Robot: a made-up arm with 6 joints.
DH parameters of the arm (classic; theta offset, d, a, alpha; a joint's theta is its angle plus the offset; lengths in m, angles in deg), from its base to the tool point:
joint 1: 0 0.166 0 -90
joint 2: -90 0 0.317 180
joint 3: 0 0 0 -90
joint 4: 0 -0.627 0 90
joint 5: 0 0.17 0 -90
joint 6: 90 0 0 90
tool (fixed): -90 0 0 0
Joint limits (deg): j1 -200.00..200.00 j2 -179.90..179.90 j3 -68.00..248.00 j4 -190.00..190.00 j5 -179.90..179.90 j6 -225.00..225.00
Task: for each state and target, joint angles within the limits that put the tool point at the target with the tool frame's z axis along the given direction. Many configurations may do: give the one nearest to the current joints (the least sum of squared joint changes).
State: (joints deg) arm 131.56 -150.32 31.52 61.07 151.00 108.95
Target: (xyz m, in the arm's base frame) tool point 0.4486 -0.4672 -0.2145 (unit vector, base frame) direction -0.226 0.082 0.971
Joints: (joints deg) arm 130.72 -179.79 -9.02 78.04 150.56 84.05
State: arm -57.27 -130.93 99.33 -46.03 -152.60 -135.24
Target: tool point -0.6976 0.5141 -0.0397 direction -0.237 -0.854 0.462
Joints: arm -41.81 -136.38 54.87 -61.21 -137.30 -134.52
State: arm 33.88 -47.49 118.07 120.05 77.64 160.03
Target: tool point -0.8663 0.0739 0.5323 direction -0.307 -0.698 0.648
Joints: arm 2.12 -50.06 103.26 128.53 65.41 130.27
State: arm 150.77 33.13 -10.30 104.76 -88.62 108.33
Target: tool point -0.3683 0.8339 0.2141 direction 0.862 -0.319 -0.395
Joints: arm 106.79 59.96 38.46 131.12 -64.49 114.26
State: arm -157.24 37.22 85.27 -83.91 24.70 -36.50
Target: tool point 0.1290 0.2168 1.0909 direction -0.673 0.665 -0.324
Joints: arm -142.85 -5.28 115.95 -56.06 23.28 -28.63
